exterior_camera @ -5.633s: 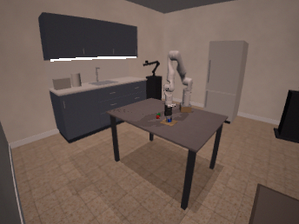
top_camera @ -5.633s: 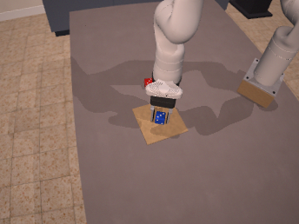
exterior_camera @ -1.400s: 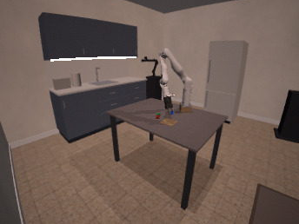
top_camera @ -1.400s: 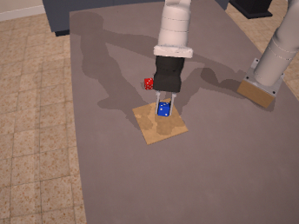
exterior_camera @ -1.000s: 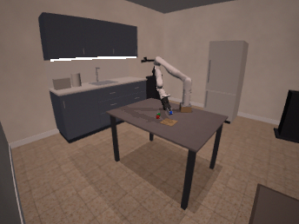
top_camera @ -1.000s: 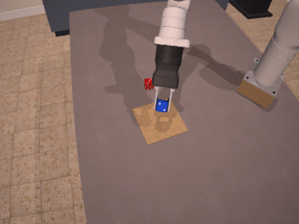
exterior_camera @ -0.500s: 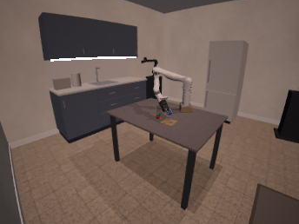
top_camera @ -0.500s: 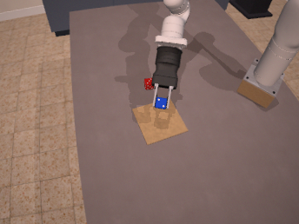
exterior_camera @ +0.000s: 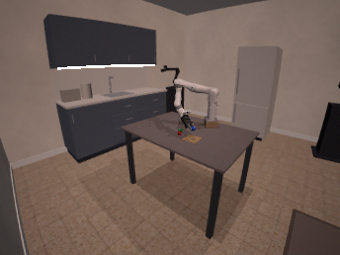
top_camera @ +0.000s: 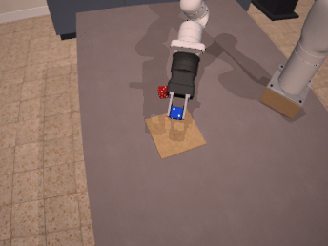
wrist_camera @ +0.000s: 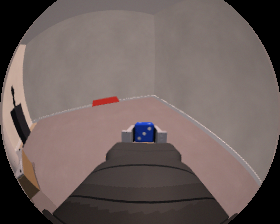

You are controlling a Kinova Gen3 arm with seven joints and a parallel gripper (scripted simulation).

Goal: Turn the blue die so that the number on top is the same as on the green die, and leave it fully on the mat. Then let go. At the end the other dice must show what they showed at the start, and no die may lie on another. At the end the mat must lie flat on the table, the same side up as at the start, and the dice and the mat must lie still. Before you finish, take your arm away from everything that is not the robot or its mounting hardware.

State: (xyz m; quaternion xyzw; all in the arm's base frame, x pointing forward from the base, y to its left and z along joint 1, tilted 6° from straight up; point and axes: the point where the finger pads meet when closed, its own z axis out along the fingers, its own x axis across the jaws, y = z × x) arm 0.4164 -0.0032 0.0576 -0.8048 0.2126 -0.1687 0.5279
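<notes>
Now: the tan mat 1 cm behind my hand and 10 cm below it. From my hand the other things lie so: blue die: right at my hand; red die: 2 cm behind, 15 cm to the right, 9 cm below; green die: 9 cm behind, 18 cm to the right, 9 cm below.
</notes>
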